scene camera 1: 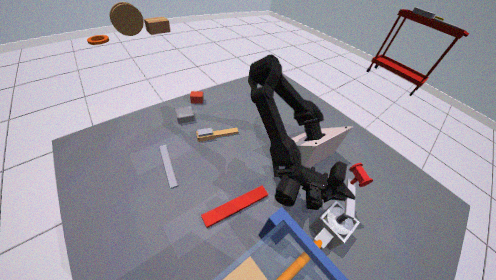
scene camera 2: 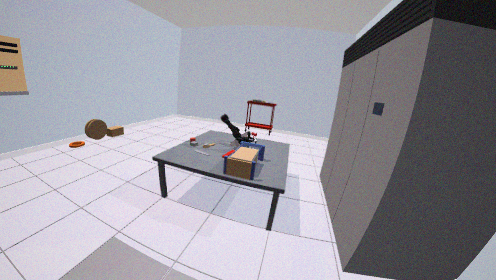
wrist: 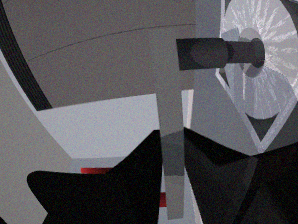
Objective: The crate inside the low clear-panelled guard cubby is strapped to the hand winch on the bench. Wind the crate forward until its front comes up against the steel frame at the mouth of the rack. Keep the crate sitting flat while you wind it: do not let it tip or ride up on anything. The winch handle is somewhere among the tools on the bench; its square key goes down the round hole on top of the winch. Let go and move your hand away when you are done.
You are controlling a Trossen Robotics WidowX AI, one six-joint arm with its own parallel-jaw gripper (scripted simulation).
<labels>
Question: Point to a clear cubby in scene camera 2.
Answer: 242,162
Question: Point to a red bar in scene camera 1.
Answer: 230,208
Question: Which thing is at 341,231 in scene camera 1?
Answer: A hand winch.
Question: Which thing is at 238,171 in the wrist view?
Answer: The gripper.
</labels>
